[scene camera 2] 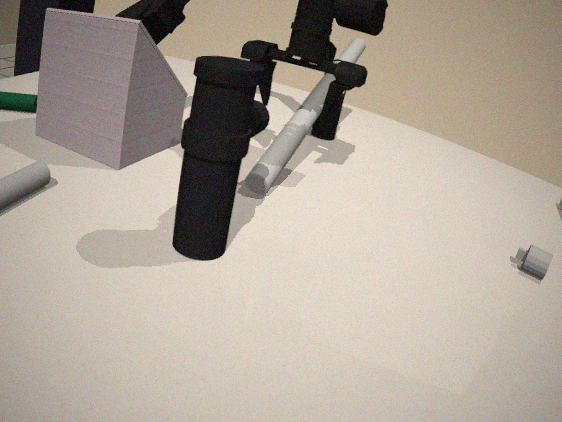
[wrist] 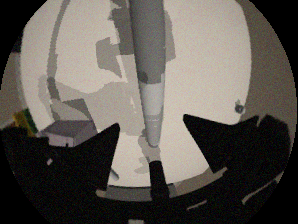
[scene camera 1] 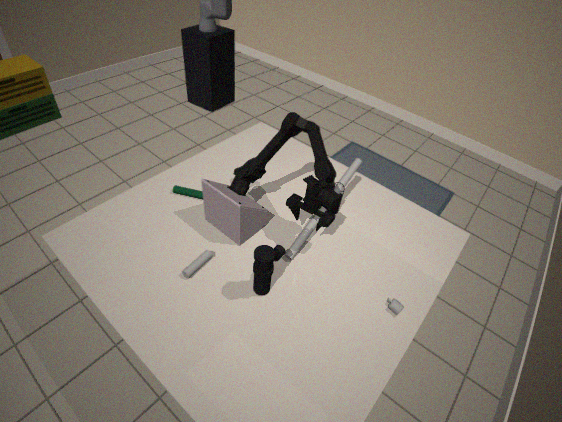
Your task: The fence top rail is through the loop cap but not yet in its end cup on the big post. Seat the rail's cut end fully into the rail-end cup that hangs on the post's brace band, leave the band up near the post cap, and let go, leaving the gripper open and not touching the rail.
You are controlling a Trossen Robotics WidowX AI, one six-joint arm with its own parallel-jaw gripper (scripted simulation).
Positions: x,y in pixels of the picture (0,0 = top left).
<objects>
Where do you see a grey top rail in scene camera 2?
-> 261,177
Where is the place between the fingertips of the gripper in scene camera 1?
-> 307,225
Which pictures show the gripper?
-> Scene camera 2, the wrist view and scene camera 1: all of them.
</objects>
